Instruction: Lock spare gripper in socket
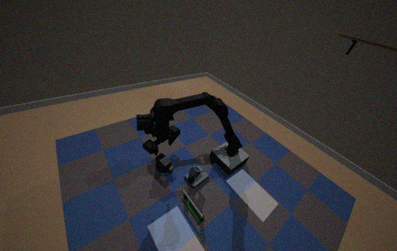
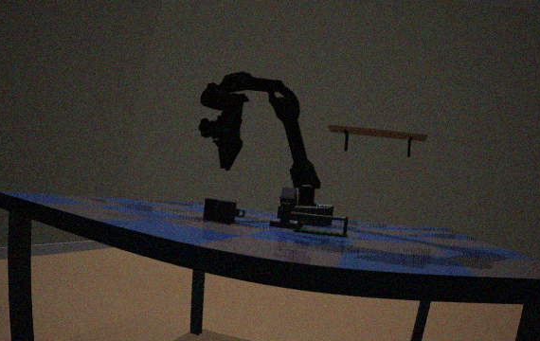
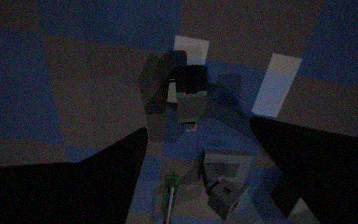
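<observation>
Right now the spare gripper is 10 mm behind my gripper tip, 10 mm to the left of it and 110 mm below it. Round my gripper tip: socket 110 mm behind, 160 mm to the left, 90 mm below; then green rack 20 mm behind, 280 mm to the left, 120 mm below.
</observation>
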